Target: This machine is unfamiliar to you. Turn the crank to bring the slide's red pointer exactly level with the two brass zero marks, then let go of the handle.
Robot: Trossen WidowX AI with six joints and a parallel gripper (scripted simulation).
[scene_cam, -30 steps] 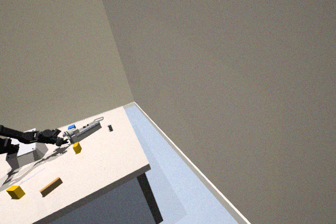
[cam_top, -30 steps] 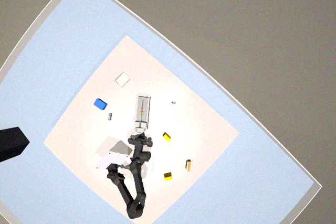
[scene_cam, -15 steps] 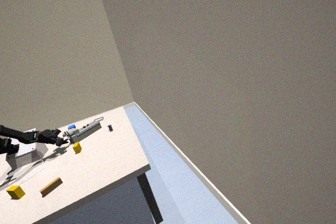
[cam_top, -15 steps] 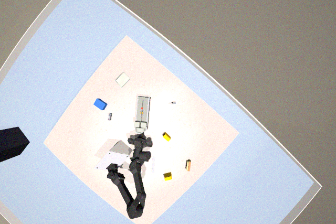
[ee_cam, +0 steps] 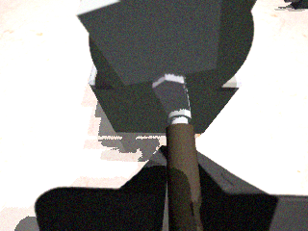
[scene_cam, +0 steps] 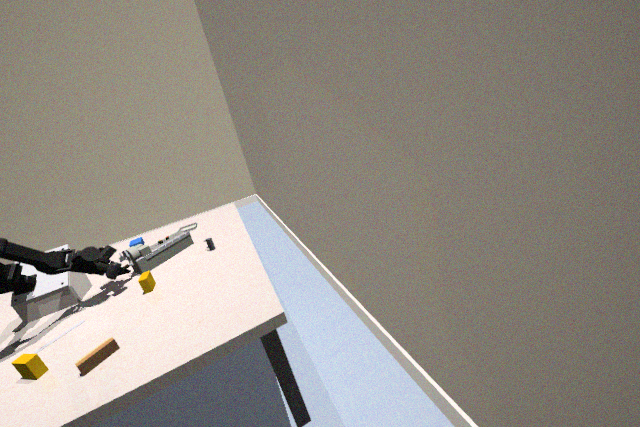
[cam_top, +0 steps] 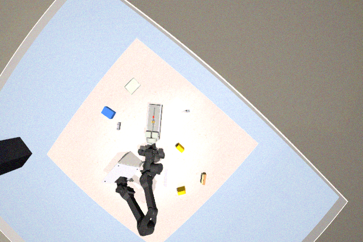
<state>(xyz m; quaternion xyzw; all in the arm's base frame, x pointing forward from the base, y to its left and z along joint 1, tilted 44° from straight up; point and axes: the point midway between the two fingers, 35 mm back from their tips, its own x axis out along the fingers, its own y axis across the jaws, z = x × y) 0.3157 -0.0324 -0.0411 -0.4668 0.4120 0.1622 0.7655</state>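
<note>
My gripper tip is 10 mm past the dark brown crank handle, 10 mm to the left of it and 30 mm below it. The rest, counted from my gripper tip: blue block 100 mm behind, 410 mm to the left, 20 mm below; crank 40 mm above; red pointer 150 mm ahead, 140 mm to the left, 50 mm above.
</note>
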